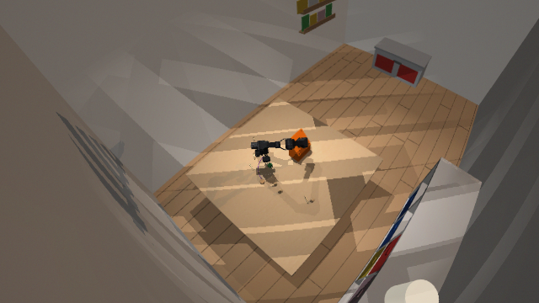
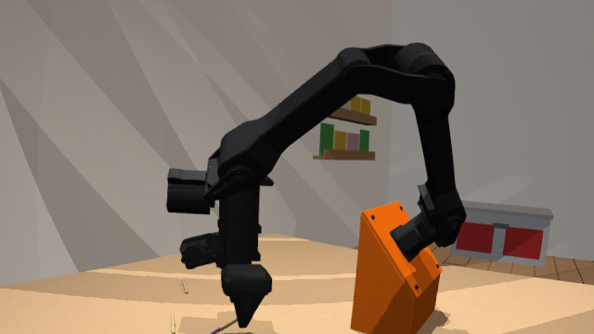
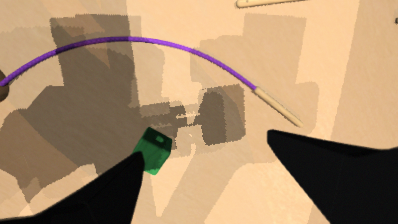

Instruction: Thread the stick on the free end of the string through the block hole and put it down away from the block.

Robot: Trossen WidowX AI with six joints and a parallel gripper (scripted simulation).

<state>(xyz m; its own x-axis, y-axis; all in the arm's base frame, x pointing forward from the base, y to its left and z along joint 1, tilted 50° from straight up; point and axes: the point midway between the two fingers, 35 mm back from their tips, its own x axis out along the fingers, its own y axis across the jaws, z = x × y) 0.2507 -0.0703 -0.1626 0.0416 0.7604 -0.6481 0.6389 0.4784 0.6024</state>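
My gripper tip is now 50 mm past the thin wooden stick, 70 mm to the left of it and 60 mm above it. From my gripper tip the other things lie so: green block: 20 mm ahead, 50 mm to the left, 50 mm below; then round wooden button: 170 mm ahead, 110 mm to the left, 60 mm below.
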